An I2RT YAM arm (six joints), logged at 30 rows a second.
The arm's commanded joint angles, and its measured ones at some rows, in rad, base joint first. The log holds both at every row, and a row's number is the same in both.
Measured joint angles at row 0: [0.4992 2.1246 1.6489 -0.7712 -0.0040 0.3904]
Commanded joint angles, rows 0 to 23: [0.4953 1.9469 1.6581 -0.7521 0.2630 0.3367]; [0.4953 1.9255 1.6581 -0.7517 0.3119 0.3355]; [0.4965 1.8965 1.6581 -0.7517 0.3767 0.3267]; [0.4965 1.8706 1.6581 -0.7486 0.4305 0.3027]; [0.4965 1.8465 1.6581 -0.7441 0.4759 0.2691]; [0.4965 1.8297 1.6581 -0.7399 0.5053 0.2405]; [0.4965 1.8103 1.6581 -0.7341 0.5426 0.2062]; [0.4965 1.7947 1.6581 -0.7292 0.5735 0.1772]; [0.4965 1.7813 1.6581 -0.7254 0.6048 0.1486]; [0.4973 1.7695 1.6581 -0.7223 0.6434 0.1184]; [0.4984 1.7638 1.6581 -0.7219 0.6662 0.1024]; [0.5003 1.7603 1.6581 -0.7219 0.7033 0.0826]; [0.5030 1.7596 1.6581 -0.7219 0.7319 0.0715]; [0.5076 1.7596 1.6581 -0.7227 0.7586 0.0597]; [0.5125 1.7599 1.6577 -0.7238 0.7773 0.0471]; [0.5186 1.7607 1.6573 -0.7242 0.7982 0.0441]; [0.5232 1.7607 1.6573 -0.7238 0.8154 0.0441]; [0.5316 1.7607 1.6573 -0.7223 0.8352 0.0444]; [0.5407 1.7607 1.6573 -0.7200 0.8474 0.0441]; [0.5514 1.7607 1.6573 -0.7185 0.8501 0.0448]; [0.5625 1.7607 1.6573 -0.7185 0.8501 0.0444]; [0.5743 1.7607 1.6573 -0.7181 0.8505 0.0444]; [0.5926 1.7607 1.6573 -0.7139 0.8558 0.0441]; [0.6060 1.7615 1.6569 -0.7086 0.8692 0.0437]
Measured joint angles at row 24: [0.5583 1.7706 1.6501 -0.7235 0.7925 0.0597]
